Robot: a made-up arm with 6 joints.
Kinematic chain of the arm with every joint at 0, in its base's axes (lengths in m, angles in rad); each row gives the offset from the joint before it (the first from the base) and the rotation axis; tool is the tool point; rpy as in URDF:
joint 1: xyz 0 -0.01 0.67 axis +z
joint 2: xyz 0.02 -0.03 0 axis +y
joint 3: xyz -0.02 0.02 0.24 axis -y
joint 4: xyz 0 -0.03 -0.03 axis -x
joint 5: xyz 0.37 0 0 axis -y
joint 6: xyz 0 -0.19 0 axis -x
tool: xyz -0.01 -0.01 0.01 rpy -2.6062 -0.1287 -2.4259
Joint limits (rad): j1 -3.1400..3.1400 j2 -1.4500..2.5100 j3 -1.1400..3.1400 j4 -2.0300..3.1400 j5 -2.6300..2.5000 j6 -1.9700..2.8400
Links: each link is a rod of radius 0.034 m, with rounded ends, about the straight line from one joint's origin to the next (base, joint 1, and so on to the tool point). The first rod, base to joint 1, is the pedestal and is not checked.
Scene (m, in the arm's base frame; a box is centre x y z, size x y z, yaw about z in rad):
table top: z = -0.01
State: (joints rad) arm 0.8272 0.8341 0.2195 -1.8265 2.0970 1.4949
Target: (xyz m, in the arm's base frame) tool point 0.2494 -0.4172 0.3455
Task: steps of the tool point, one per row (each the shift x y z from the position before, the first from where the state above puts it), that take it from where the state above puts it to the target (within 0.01 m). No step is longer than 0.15 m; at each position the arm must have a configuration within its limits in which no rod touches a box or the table.
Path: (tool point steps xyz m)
1: 0.0946 -0.0798 -0.0217
2: 0.0662 -0.1102 -0.0218
3: 0.0283 -0.1300 -0.0216
4: -0.0153 -0.1366 -0.0210
5: -0.0593 -0.1282 -0.0201
6: -0.0994 -0.1056 -0.0189

